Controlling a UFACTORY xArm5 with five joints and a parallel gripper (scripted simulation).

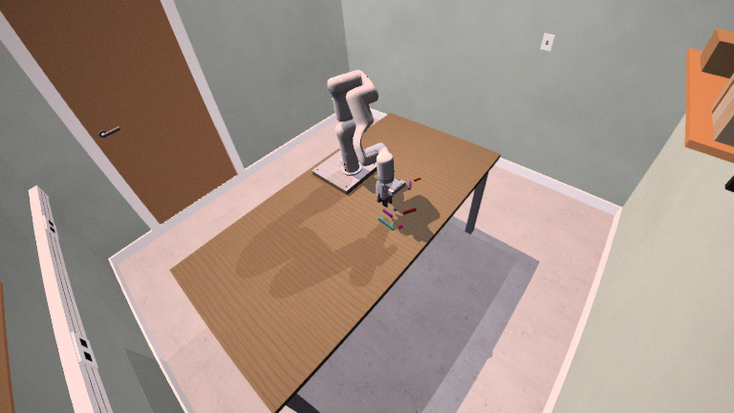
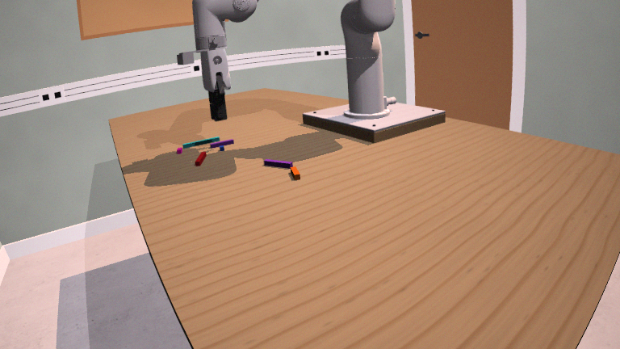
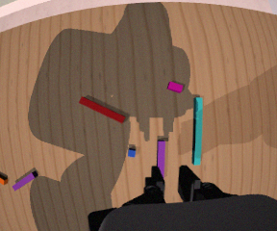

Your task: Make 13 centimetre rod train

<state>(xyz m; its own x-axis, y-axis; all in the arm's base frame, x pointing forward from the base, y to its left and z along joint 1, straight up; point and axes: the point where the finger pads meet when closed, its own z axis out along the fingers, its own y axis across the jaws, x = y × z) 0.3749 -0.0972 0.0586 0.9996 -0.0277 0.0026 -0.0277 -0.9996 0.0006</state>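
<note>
The blue rod lies 8 cm below my hand, 4 cm to the left of it and 1 cm ahead of it. The rest, counted from my hand: turquoise rod 8 cm below, 6 cm to the right, 4 cm ahead; then magenta rod 11 cm ahead, 8 cm below, 2 cm to the right; then red rod 8 cm to the left, 8 cm below, 8 cm ahead.
</note>
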